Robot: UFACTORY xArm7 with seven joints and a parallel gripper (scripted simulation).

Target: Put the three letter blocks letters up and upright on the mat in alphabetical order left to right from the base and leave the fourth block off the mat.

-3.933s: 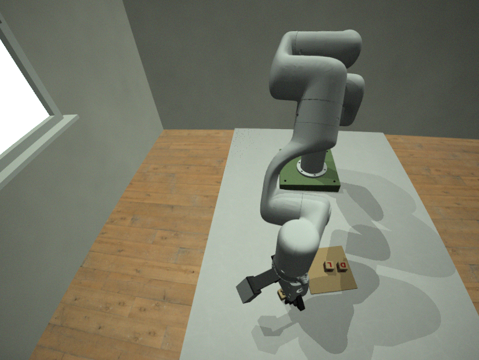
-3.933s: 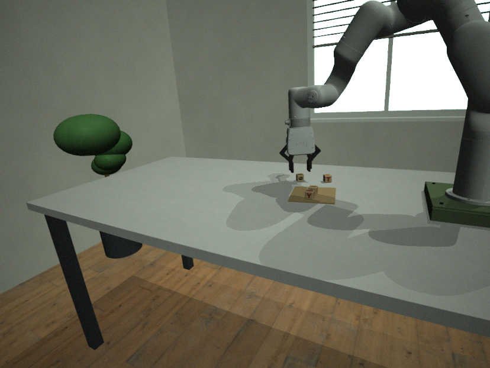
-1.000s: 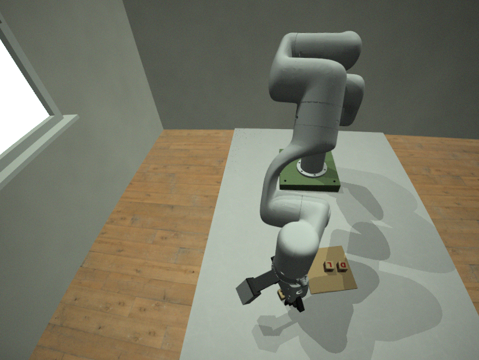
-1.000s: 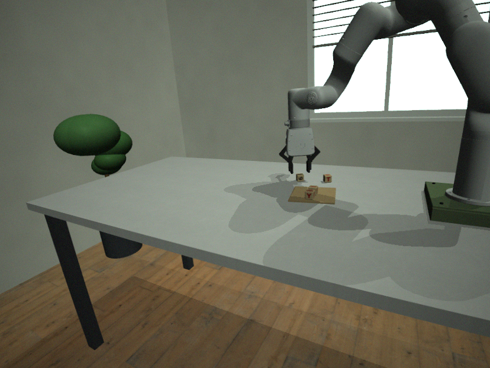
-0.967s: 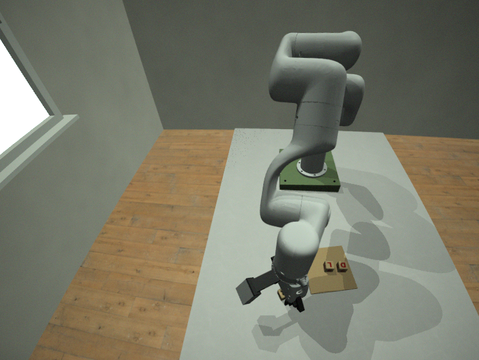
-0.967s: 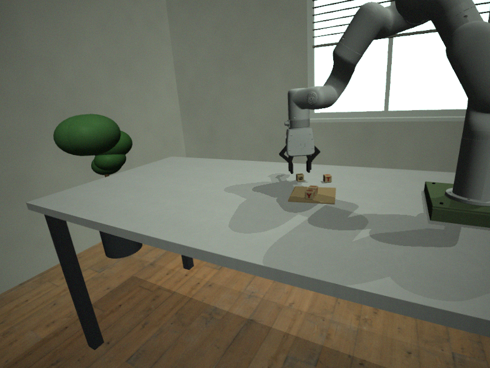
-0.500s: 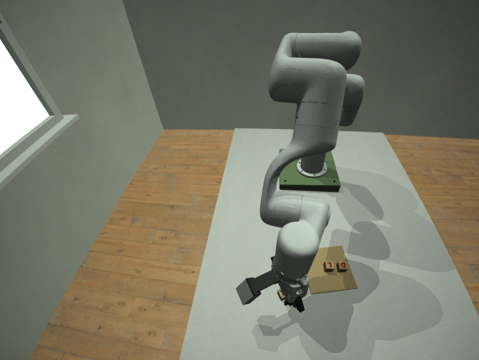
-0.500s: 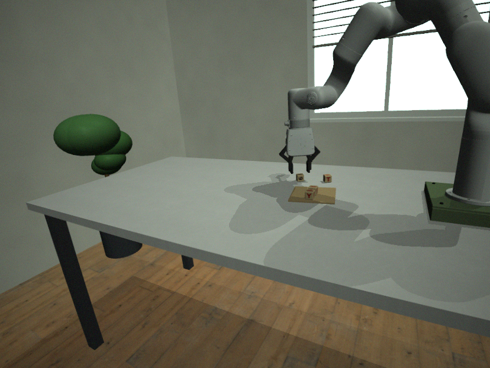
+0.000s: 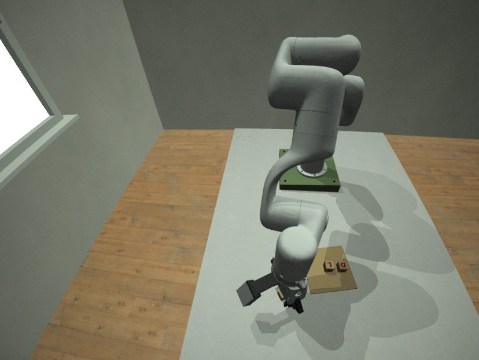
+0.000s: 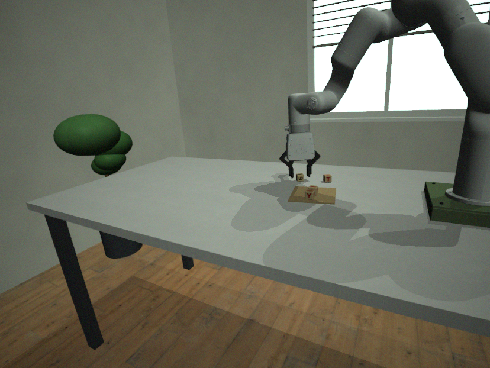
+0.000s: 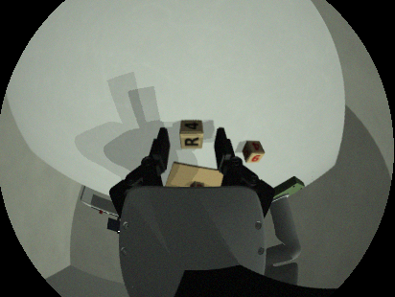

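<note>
Right now the tan mat is 7 cm behind my hand, 15 cm to the left of it and 3 cm below it.
</note>
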